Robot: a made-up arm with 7 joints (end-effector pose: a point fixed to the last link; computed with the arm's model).
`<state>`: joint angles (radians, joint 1 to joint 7).
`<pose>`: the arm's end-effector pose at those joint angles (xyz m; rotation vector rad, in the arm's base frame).
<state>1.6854 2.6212 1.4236 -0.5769 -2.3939 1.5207 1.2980</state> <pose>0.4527 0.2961 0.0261 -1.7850 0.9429 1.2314</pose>
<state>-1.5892 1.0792 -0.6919 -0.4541 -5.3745 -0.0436 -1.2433</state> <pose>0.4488 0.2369 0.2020 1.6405 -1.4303 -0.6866</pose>
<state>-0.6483 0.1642 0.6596 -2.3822 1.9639 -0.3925 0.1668</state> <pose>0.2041 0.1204 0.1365 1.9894 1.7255 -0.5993</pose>
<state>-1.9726 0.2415 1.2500 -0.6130 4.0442 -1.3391 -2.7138</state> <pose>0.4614 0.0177 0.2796 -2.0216 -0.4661 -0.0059</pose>
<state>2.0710 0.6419 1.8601 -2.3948 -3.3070 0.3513 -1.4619</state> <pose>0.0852 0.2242 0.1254 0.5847 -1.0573 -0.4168</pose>
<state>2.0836 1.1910 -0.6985 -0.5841 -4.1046 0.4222 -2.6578</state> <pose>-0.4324 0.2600 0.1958 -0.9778 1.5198 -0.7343</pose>
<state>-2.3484 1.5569 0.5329 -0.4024 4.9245 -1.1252 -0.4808</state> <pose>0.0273 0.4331 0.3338 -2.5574 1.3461 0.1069</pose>
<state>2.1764 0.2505 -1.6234 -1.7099 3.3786 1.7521 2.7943</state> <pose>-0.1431 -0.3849 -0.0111 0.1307 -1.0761 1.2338</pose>
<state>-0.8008 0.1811 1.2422 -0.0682 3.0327 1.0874 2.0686</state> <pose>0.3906 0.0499 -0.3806 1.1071 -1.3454 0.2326</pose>
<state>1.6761 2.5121 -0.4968 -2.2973 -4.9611 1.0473 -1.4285</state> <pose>-0.1152 0.1907 -0.1894 -1.4281 1.5028 -1.5724</pose>
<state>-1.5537 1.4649 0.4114 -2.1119 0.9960 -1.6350 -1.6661</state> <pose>-0.0667 0.0342 0.3239 -0.3793 0.8575 -1.0435</pose>
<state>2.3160 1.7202 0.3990 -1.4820 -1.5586 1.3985 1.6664</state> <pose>-0.1598 0.3905 -0.1532 1.2575 -0.4149 -1.4623</pose>
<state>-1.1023 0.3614 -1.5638 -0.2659 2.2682 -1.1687 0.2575</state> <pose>0.4869 0.0227 -0.2534 -0.3592 -2.1674 0.6346</pose>
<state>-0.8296 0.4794 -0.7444 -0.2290 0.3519 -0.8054 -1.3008</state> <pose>0.4333 0.1437 -0.3058 1.4172 -1.3671 -1.6768</pose>
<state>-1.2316 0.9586 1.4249 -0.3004 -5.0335 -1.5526 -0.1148</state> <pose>0.3795 0.3967 0.0155 -0.4451 1.0795 -2.0721</pose>
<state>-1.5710 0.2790 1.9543 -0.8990 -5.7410 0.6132 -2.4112</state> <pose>0.4709 0.2198 -0.0196 0.5914 -1.7401 -0.0413</pose>
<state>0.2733 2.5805 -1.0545 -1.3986 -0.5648 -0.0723 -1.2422</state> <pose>0.1494 0.4298 0.0768 -0.0620 -1.4180 2.2795</pose>
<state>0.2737 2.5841 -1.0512 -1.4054 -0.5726 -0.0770 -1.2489</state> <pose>0.1506 0.4284 0.0761 -0.0503 -1.4044 2.2706</pose>
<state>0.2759 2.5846 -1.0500 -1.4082 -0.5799 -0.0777 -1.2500</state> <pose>0.1508 0.4280 0.0751 -0.0416 -1.3978 2.2650</pose>
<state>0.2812 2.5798 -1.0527 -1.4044 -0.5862 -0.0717 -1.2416</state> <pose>0.1491 0.4295 0.0736 -0.0378 -1.4030 2.2657</pose>
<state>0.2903 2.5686 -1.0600 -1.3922 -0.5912 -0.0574 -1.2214</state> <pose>0.1451 0.4331 0.0716 -0.0402 -1.4231 2.2734</pose>
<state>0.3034 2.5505 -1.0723 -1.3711 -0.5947 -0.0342 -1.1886</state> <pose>0.1384 0.4390 0.0689 -0.0497 -1.4591 2.2877</pose>
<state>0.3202 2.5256 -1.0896 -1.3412 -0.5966 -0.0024 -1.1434</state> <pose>0.1290 0.4467 0.0658 -0.0664 -1.5112 2.3066</pose>
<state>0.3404 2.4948 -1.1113 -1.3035 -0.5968 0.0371 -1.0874</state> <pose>0.1171 0.4559 0.0624 -0.0901 -1.5776 2.3263</pose>
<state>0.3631 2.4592 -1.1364 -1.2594 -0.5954 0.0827 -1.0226</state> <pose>0.1030 0.4658 0.0589 -0.1210 -1.6556 2.3431</pose>
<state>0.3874 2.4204 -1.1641 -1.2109 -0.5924 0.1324 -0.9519</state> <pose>0.0873 0.4758 0.0557 -0.1579 -1.7410 2.3535</pose>
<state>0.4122 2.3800 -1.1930 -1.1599 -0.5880 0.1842 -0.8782</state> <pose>0.0707 0.4851 0.0530 -0.2006 -1.8292 2.3551</pose>
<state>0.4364 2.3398 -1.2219 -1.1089 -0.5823 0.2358 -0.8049</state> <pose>0.0541 0.4935 0.0508 -0.2474 -1.9146 2.3475</pose>
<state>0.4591 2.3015 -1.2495 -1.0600 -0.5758 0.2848 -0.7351</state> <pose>0.0383 0.5005 0.0492 -0.2959 -1.9925 2.3321</pose>
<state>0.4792 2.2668 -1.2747 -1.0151 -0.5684 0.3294 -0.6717</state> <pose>0.0242 0.5062 0.0483 -0.3445 -2.0600 2.3112</pose>
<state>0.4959 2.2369 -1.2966 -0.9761 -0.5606 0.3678 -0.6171</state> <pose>0.0122 0.5106 0.0479 -0.3900 -2.1152 2.2887</pose>
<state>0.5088 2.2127 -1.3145 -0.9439 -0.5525 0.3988 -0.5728</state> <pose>0.0028 0.5138 0.0480 0.4256 2.1334 -2.2410</pose>
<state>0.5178 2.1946 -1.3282 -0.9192 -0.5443 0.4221 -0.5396</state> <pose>-0.0041 0.5160 0.0483 0.4548 2.1460 -2.2032</pose>
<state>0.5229 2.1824 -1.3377 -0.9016 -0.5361 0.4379 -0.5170</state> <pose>-0.0086 0.5175 0.0489 0.4780 2.1542 -2.1747</pose>
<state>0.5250 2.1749 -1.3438 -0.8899 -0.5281 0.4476 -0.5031</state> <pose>-0.0111 0.5184 0.0495 0.4956 2.1588 -2.1535</pose>
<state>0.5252 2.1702 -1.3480 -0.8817 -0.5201 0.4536 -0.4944</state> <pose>-0.0126 0.5190 0.0502 0.5095 2.1613 -2.1363</pose>
